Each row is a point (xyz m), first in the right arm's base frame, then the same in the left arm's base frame.
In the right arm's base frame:
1: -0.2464 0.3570 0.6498
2: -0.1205 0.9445 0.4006
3: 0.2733 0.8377 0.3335
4: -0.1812 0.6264 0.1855
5: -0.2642 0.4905 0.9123
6: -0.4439 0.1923 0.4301
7: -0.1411 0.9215 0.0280
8: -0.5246 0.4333 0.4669
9: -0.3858 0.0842 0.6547
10: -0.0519 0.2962 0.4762
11: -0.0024 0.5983 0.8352
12: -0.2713 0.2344 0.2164
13: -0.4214 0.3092 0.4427
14: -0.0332 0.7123 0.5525
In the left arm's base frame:
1: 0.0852 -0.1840 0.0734
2: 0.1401 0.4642 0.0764
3: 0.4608 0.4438 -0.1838
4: -0.0287 0.2624 -0.2099
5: 0.1886 -0.1774 0.3496
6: -0.1977 -0.2624 -0.0946
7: -0.0356 0.5989 -0.2249
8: -0.2372 -0.0713 0.0723
9: -0.0597 -0.4477 0.0157
10: 0.1845 -0.1418 -0.1717
11: 0.4018 -0.0166 0.2280
12: -0.1272 -0.1135 -0.3183
13: -0.1632 -0.1601 -0.0429
14: 0.2648 0.2018 0.0625

